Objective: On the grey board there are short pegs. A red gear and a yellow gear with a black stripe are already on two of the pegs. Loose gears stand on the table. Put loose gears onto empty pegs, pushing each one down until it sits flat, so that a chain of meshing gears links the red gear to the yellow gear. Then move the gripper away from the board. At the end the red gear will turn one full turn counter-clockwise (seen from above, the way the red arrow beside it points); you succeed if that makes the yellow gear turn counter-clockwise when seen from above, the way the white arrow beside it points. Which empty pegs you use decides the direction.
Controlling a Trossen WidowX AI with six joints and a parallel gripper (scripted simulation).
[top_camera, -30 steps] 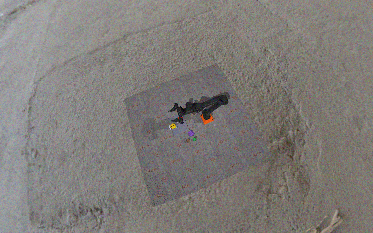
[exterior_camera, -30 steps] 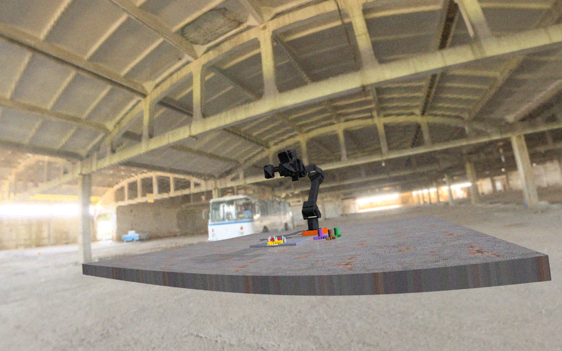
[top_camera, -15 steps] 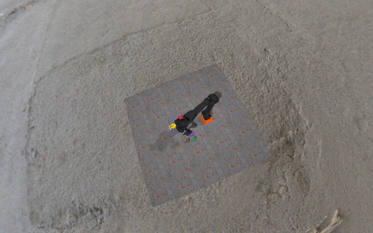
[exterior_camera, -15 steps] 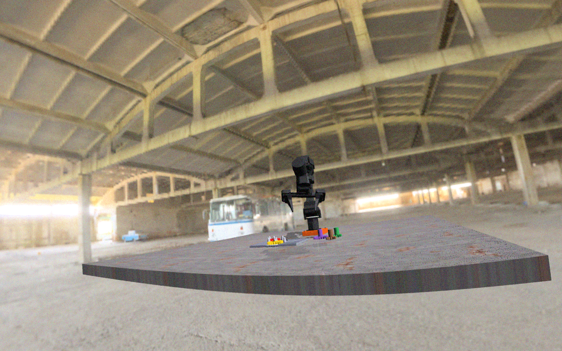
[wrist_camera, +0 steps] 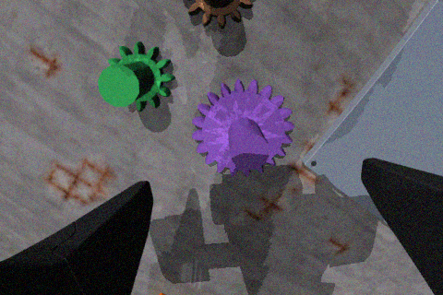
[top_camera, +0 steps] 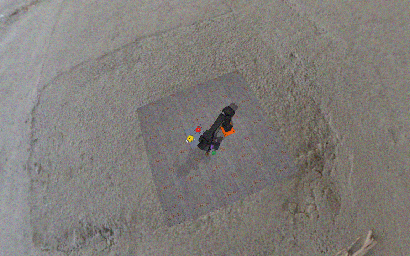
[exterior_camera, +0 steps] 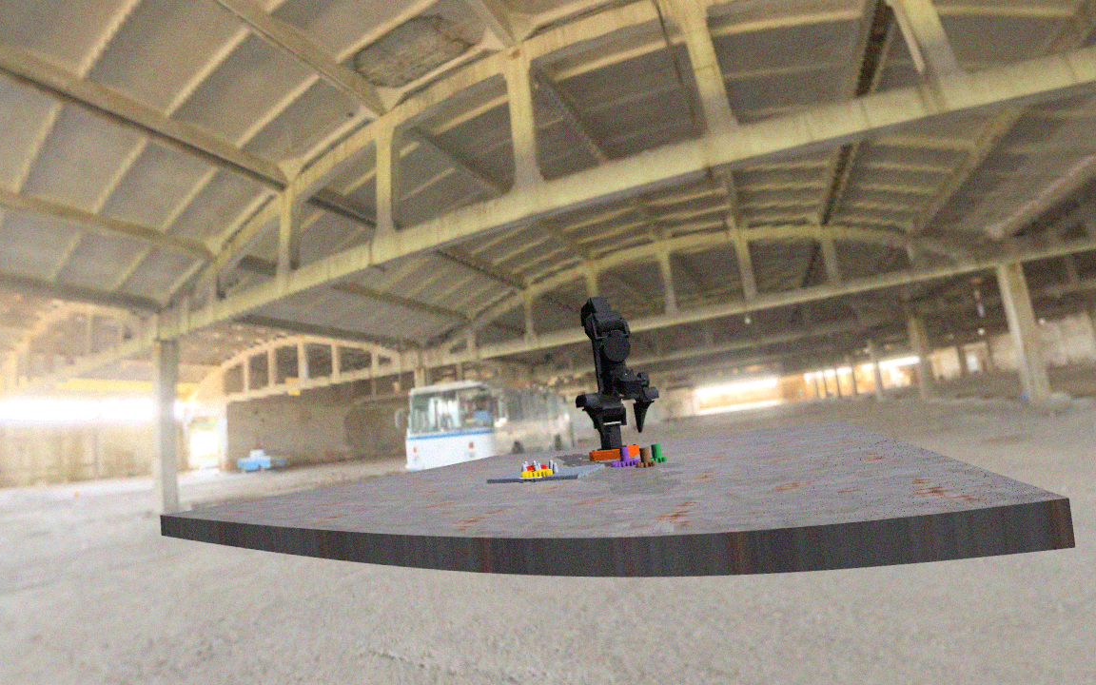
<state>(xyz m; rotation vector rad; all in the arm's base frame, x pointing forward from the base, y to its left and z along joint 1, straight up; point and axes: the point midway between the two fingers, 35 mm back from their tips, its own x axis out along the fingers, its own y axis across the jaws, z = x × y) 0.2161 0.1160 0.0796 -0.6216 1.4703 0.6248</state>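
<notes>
My gripper tip is now 5 cm above the purple gear. The rest, counted from my gripper tip: red gear 20 cm to the right, 6 cm ahead, 5 cm below; brown gear 7 cm to the left, 5 cm below, 5 cm ahead; green gear 7 cm to the left, 5 cm below, 1 cm behind.
</notes>
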